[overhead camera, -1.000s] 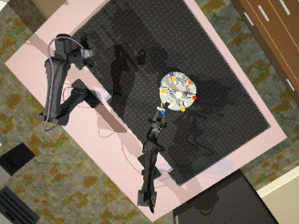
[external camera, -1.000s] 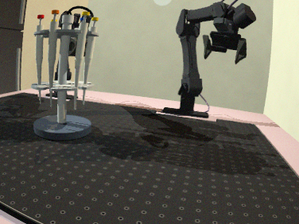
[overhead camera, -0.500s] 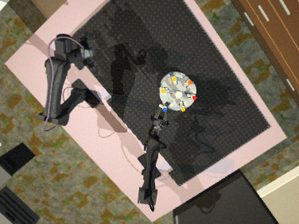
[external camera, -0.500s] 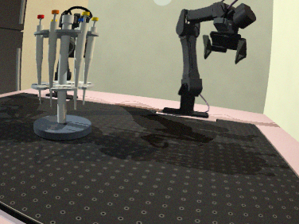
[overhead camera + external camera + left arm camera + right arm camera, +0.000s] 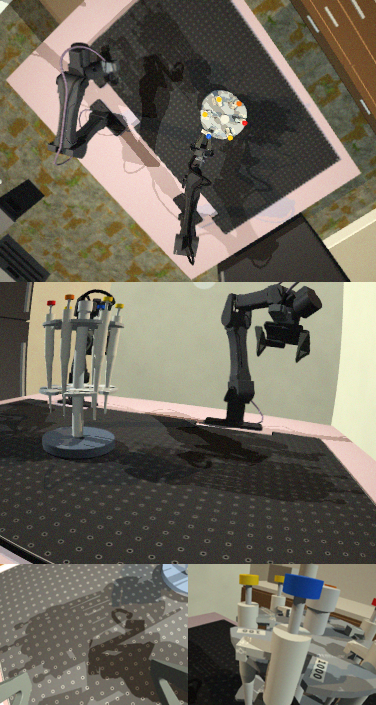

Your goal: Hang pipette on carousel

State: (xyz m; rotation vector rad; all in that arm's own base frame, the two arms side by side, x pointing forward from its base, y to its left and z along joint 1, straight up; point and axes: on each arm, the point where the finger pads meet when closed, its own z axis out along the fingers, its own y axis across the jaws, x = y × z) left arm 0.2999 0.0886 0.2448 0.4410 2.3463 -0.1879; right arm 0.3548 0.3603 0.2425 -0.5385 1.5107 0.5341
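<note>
Right now my right hand is 1 cm to the right of the pipette and 3 cm above it.
</note>
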